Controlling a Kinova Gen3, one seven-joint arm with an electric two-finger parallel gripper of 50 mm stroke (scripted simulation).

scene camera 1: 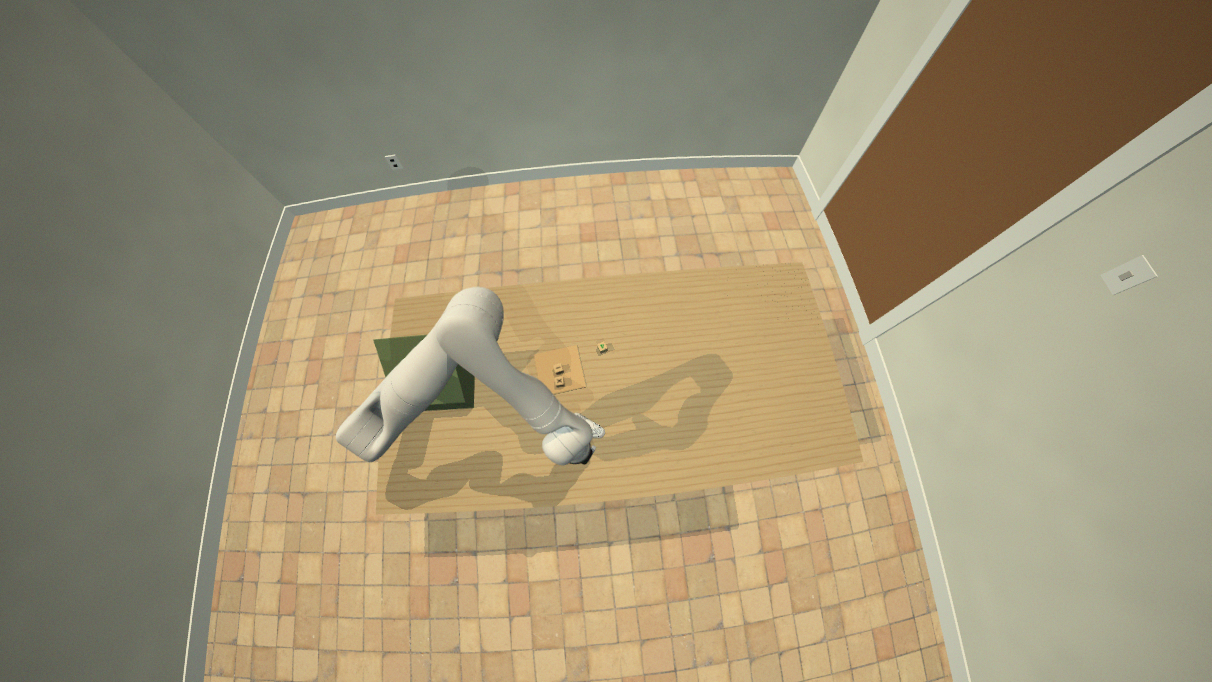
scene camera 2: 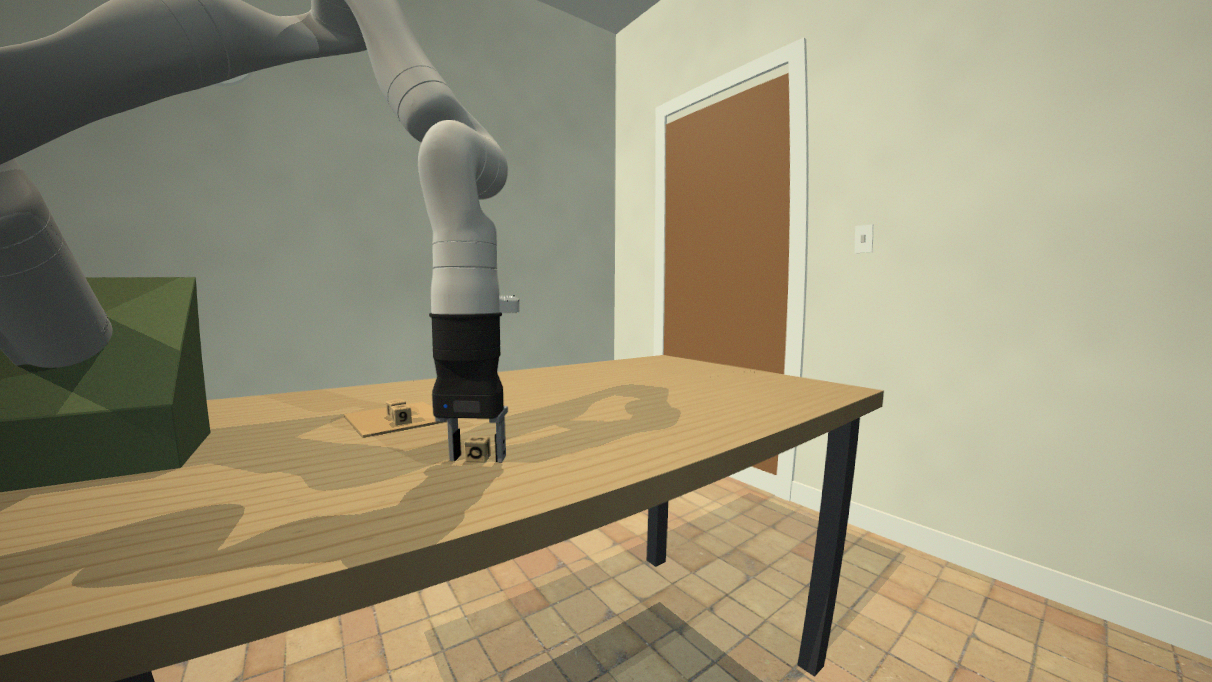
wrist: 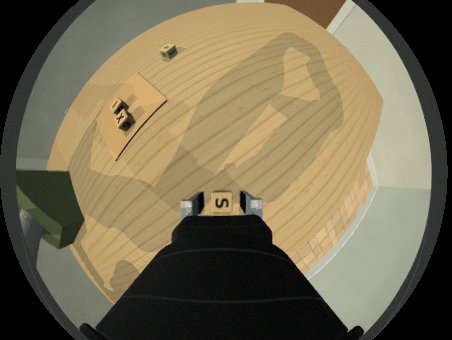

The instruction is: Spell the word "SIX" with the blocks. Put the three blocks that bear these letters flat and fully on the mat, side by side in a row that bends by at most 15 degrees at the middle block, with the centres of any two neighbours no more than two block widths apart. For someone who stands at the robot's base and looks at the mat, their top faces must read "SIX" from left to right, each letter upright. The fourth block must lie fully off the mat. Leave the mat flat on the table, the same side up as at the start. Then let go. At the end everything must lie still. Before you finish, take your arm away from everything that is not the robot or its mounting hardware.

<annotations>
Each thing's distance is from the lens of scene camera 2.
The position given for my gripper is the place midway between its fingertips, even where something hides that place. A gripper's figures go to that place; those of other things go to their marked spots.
my gripper (scene camera 2: 478, 458): 55 cm
mat (scene camera 2: 374, 422): 73 cm
</annotations>
